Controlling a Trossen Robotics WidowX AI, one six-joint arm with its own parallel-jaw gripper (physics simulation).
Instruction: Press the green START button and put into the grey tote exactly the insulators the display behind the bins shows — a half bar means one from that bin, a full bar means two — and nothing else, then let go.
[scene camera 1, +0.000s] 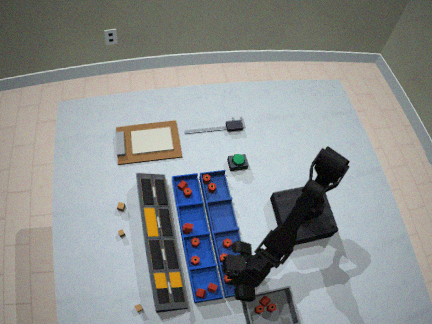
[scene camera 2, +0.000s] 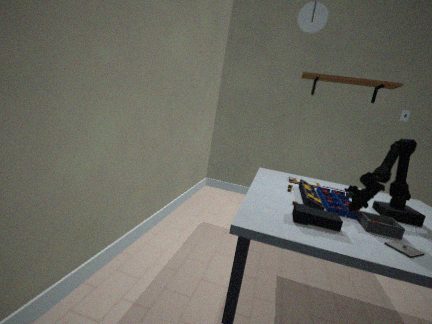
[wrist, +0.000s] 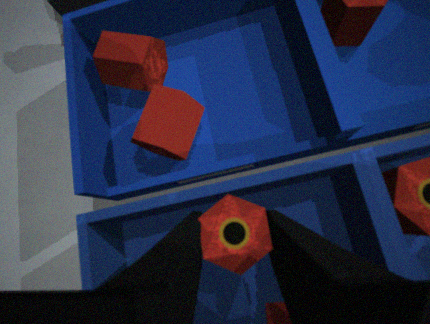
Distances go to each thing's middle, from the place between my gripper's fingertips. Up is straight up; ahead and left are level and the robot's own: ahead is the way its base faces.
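Labels:
I see the grey tote (scene camera 2: 391, 228) and my gripper, which is 1 cm below the tote, 12 cm past it and 13 cm to the right of it. As for the dark box (scene camera 2: 302, 214), it is 1 cm above my hand, 26 cm to the left of it and 19 cm ahead of it.

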